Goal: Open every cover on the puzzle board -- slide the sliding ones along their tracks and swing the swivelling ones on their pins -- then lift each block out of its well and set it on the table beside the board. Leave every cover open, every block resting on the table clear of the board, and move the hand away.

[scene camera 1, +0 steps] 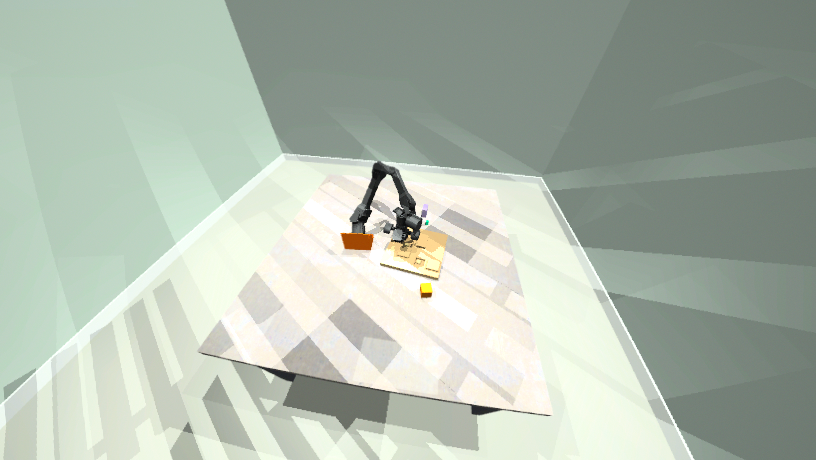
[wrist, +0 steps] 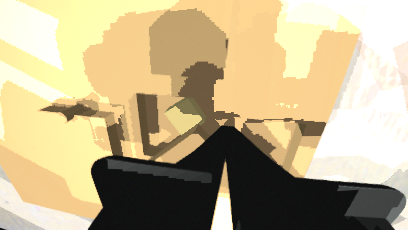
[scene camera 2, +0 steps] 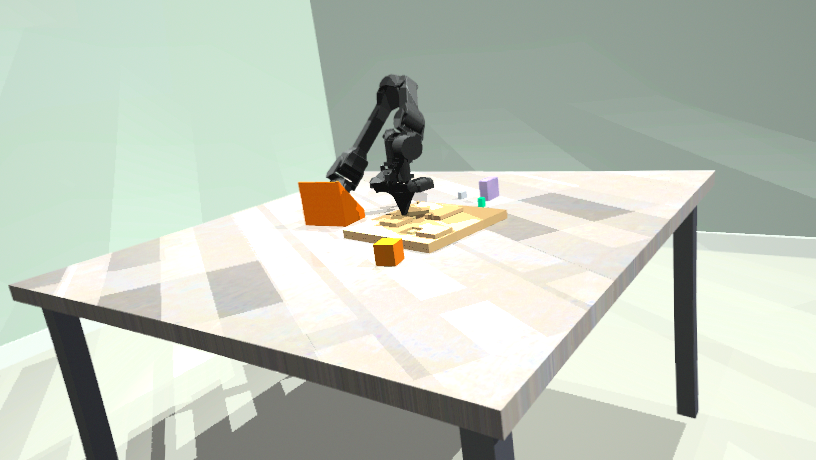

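Looking at a wooden puzzle board, I find that the spot on it at (scene camera 2: pixel 473 219) is the same spot as the one at (scene camera 1: pixel 440 246).
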